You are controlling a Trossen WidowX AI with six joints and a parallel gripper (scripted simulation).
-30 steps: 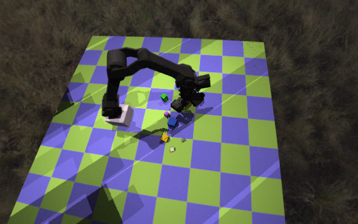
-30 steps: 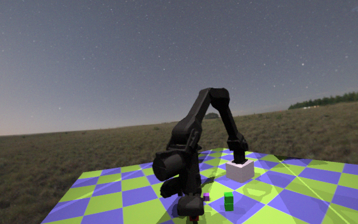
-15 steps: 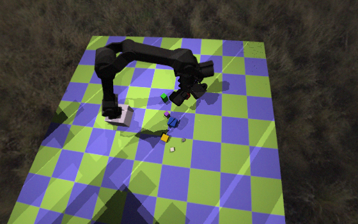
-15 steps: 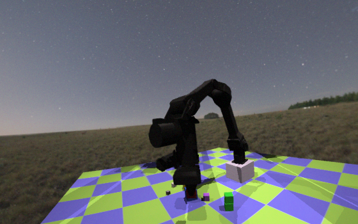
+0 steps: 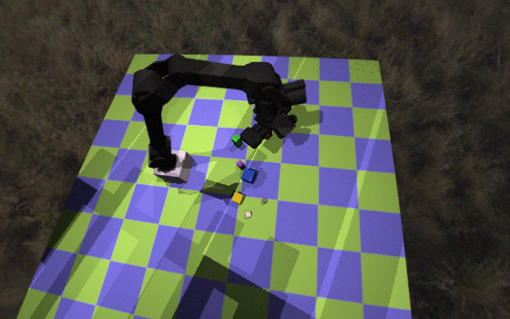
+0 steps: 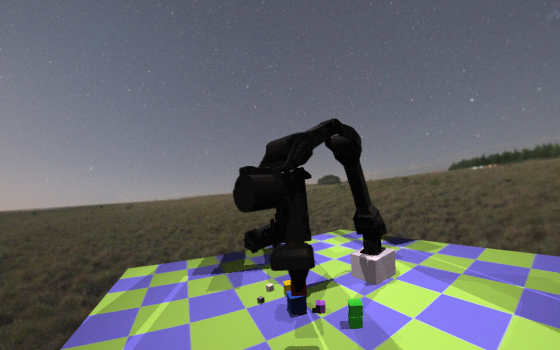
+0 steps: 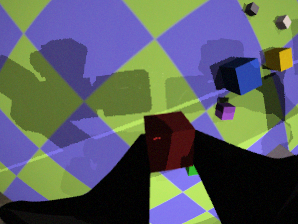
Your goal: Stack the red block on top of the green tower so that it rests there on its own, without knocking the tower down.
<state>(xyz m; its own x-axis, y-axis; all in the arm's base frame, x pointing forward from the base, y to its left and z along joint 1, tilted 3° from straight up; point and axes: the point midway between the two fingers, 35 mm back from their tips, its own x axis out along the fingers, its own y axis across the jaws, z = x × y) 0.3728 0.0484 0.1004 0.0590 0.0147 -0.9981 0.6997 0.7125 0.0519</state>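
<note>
Now: the small purple cube 120 mm below my gripper tip, 110 mm behind it and 60 mm to the right of it. From my gripper tip the other things lie so: blue cube: 110 mm to the right, 110 mm below, 80 mm behind; then yellow cube: 190 mm to the right, 130 mm behind, 110 mm below; then red block: right at my gripper tip.
</note>
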